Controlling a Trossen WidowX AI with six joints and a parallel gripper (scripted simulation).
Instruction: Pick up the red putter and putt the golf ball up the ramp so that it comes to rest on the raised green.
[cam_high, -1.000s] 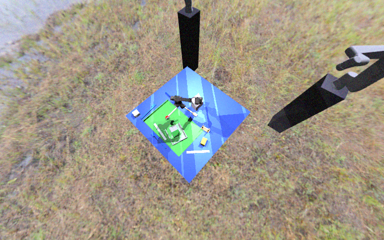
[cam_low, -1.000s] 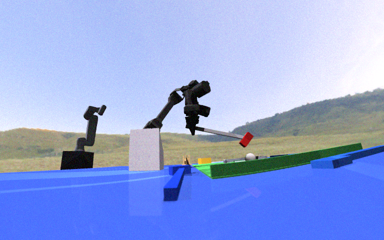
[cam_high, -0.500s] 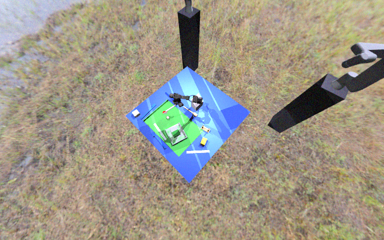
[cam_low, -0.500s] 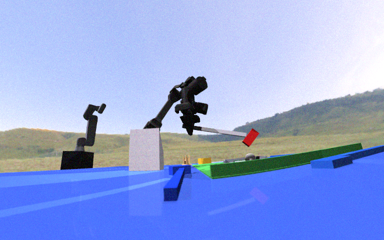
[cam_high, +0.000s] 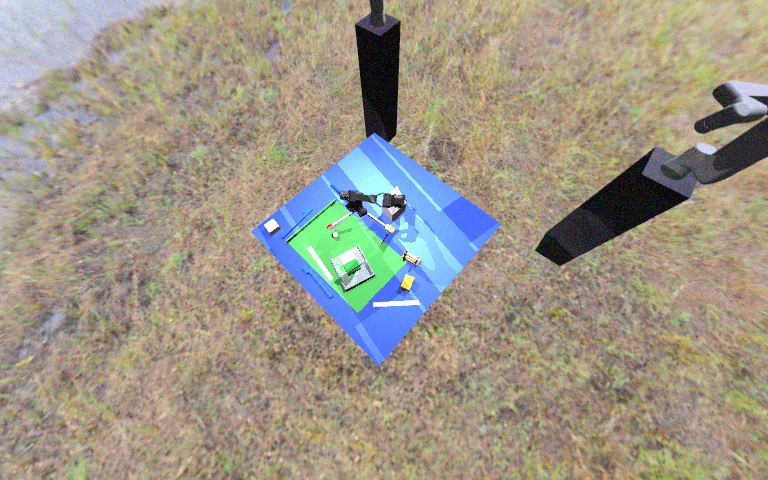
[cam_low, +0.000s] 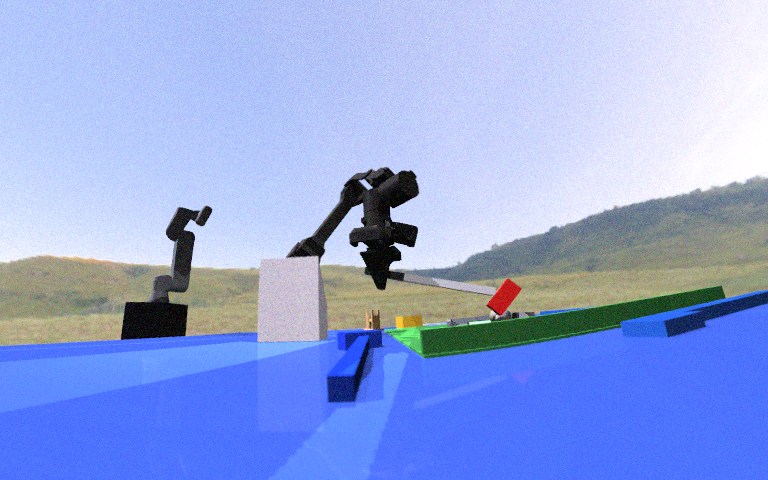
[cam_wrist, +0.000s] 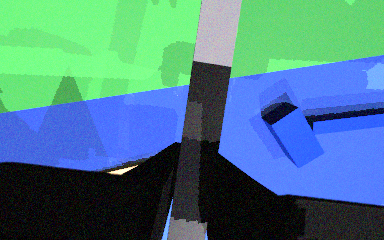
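Now: gripper tip 11 cm short of the red putter and 4 cm to the left of it. From my gripper tip the other things lie so: green mat 27 cm ahead, 10 cm to the left, 10 cm below; then white golf ball 23 cm ahead, 7 cm below, 3 cm to the right; then blue putter 21 cm to the right, 8 cm below, 6 cm behind.
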